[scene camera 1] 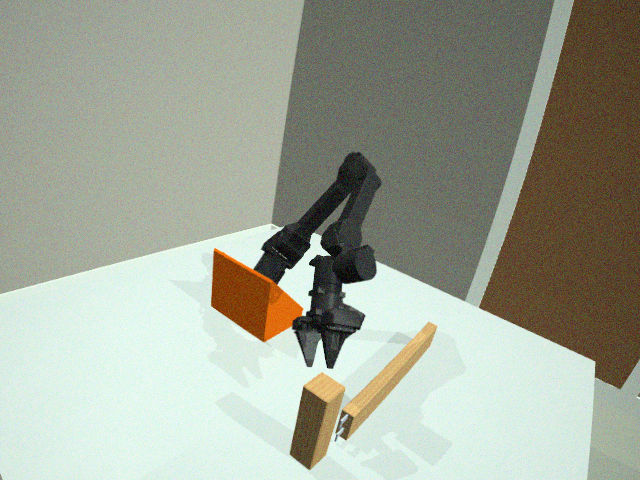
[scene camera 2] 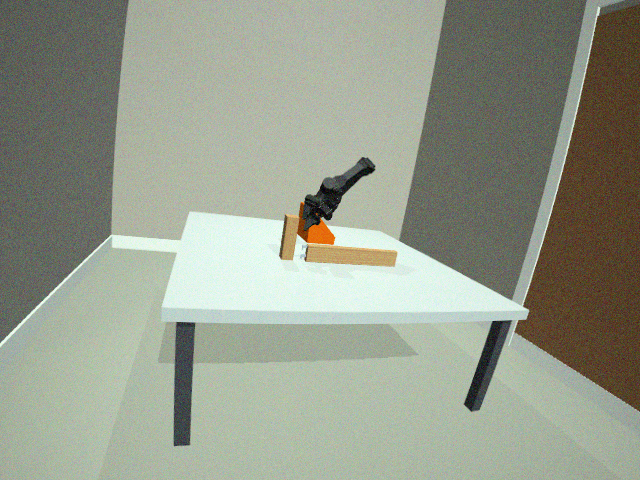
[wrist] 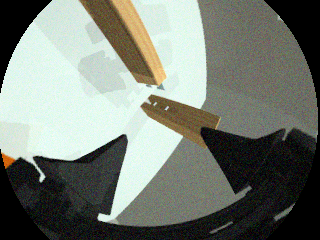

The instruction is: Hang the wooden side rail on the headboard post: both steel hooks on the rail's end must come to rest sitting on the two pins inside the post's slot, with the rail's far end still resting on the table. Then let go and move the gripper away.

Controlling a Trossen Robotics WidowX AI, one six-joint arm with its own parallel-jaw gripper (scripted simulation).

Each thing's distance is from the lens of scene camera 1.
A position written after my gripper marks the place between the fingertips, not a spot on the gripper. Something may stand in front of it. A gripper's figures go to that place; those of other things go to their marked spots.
my gripper (scene camera 1: 318, 368): 0.73 m
wooden side rail (scene camera 1: 369, 398): 0.79 m
wooden headboard post (scene camera 1: 321, 398): 0.61 m
The marked spots on the wooden headboard post and the wooden side rail are 0.20 m apart.
